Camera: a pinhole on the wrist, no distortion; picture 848 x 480 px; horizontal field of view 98.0 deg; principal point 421.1 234.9 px. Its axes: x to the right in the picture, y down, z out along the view. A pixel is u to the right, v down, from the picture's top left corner.
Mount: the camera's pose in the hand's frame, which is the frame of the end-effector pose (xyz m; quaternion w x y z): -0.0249 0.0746 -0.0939 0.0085 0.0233 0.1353 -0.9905
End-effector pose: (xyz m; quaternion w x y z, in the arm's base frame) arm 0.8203 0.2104 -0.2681 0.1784 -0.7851 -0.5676 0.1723
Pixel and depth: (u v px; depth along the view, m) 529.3 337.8 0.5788
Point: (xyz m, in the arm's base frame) 0.3639 0.1087 -0.5010
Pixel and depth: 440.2 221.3 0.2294
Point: 0.7630 0.1703 -0.3876
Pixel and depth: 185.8 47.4 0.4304
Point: 0.8451 0.4080 -0.7096
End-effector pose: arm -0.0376 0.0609 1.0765 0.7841 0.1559 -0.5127 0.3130
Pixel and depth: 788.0 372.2 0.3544
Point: -0.1851 -0.2926 0.8195
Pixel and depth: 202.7 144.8 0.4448
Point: -0.2838 -0.0327 1.4268
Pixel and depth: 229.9 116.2 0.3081
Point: -0.2299 0.0337 1.2777
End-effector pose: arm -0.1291 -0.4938 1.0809 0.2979 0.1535 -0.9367 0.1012
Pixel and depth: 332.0 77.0 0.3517
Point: -0.3572 -0.4667 0.8610
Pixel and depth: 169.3 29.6 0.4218
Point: -0.5857 -0.4796 0.8911
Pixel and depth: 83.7 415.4 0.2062
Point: -0.2700 -0.6247 1.1113
